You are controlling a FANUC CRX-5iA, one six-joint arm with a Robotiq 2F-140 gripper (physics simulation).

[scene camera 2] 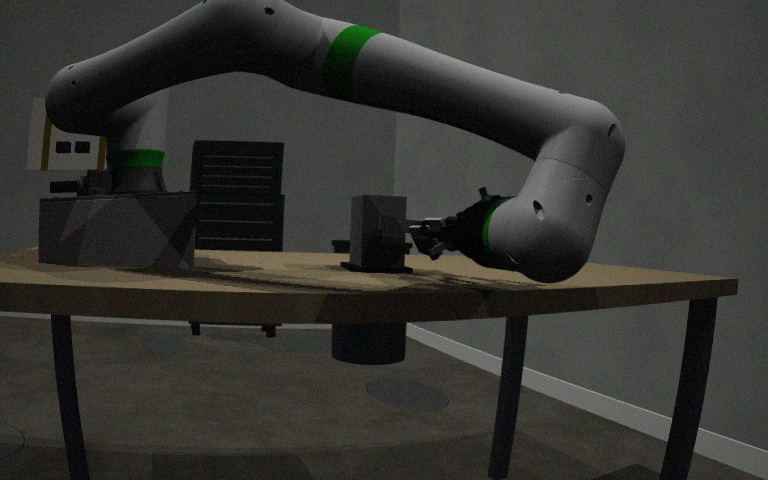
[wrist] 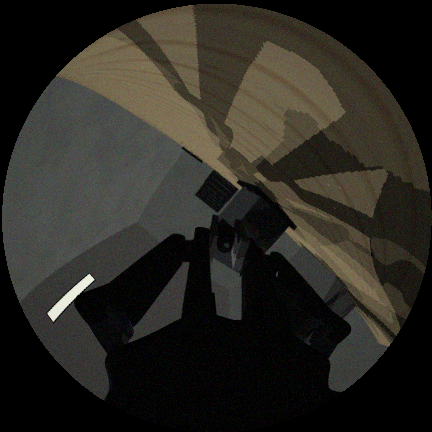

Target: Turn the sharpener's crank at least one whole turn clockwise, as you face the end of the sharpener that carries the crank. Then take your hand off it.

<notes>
The pictures show: my gripper and a sharpener.
My gripper shows as well in the wrist view.
</notes>
